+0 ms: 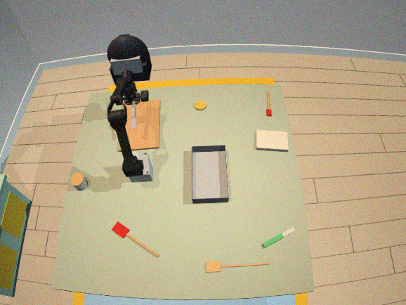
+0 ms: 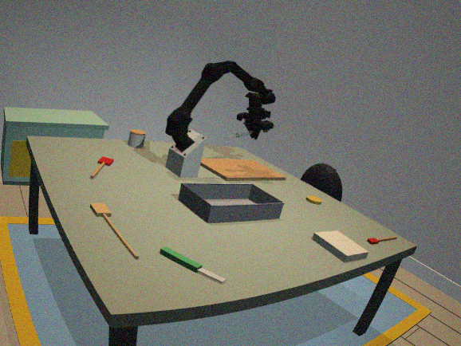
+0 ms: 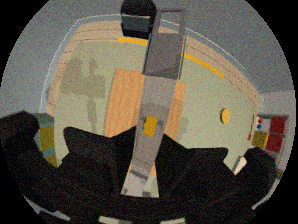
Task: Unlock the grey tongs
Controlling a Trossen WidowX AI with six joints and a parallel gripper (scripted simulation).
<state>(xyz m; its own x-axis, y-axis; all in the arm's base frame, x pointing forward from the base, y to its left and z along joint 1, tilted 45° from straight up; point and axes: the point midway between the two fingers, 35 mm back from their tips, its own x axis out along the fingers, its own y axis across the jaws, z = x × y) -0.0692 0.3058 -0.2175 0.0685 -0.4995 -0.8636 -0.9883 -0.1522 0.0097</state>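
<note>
The wooden board lies 140 mm below my gripper tip and 30 mm to the right of it. The rest, counted from my gripper tip: white block: 770 mm ahead, 150 mm to the right, 140 mm below; yellow disc: 360 mm ahead, 140 mm below, 110 mm to the left.
</note>
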